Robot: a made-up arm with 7 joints. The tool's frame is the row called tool.
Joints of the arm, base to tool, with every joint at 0 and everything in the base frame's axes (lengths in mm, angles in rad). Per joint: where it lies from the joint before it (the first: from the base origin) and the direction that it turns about. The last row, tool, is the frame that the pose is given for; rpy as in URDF.
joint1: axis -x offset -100 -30 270
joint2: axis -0.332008 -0.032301 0.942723 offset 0 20 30
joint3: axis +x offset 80 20 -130
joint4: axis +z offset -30 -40 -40
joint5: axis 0.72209 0.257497 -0.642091 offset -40 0 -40
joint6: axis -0.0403 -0.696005 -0.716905 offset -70 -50 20
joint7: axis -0.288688 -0.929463 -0.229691 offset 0 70 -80
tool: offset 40 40 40 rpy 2.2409 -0.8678 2.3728
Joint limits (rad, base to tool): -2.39..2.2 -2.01..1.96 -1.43..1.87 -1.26..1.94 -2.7..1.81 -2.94..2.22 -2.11..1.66
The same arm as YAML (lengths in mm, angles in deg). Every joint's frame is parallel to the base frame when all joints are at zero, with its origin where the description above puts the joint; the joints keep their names.
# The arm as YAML. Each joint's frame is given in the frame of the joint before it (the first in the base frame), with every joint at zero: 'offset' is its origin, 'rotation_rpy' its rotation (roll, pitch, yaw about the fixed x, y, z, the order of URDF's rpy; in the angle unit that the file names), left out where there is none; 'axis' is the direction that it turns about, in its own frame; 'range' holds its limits. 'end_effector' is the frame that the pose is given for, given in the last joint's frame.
length_unit: mm
angle_unit: deg
chain:
  - id: joint1
    offset: [-100.0, -30.0, 270.0]
    axis: [-1.0, 0.0, 0.0]
    range: [-136.94, 126.05]
  - id: joint2
    offset: [0.0, 20.0, 30.0]
    axis: [-0.332008, -0.032301, 0.942723]
    range: [-115.16, 112.3]
  - id: joint3
    offset: [80.0, 20.0, -130.0]
    axis: [1.0, 0.0, 0.0]
    range: [-81.93, 107.14]
  - id: joint4
    offset: [-30.0, -40.0, -40.0]
    axis: [0.0, 0.0, 1.0]
    range: [-72.19, 111.15]
  - id: joint5
    offset: [-40.0, 0.0, -40.0]
    axis: [0.72209, 0.257497, -0.642091]
    range: [-154.7, 103.71]
  - id: joint6
    offset: [-70.0, -50.0, 20.0]
    axis: [-0.0403, -0.696005, -0.716905]
    range: [-168.45, 127.2]
  - id: joint7
    offset: [0.0, 70.0, -80.0]
    axis: [-0.288688, -0.929463, -0.229691]
    range: [-120.89, 95.11]
end_effector:
  offset: [40.0, 40.0, 40.0]
  rotation_rpy: [128.39, -49.72, 135.95]

